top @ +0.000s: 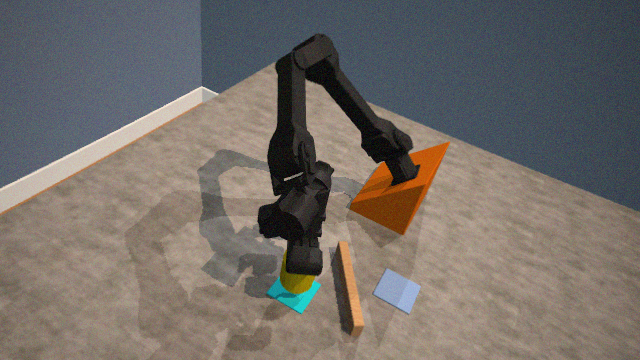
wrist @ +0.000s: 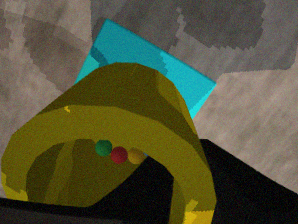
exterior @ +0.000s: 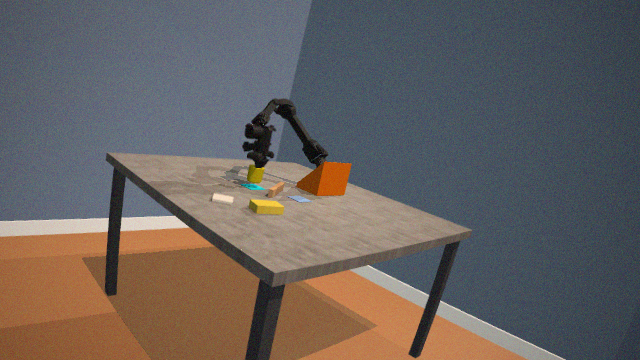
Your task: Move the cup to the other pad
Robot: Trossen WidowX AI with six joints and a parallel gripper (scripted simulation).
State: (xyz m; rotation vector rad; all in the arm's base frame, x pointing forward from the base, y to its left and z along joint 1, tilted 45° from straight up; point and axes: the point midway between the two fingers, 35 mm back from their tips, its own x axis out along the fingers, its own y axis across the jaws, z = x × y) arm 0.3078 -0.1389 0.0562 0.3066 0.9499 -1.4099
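Now: the yellow cup 20 mm ahead of my gripper tip and 10 mm to the left of it. Also, from my gripper tip: wooden bar (20 mm behind, 110 mm to the left, 50 mm below); then cyan pad (30 mm ahead, 10 mm to the left, 70 mm below); then cream block (320 mm ahead, 150 mm to the left, 50 mm below).
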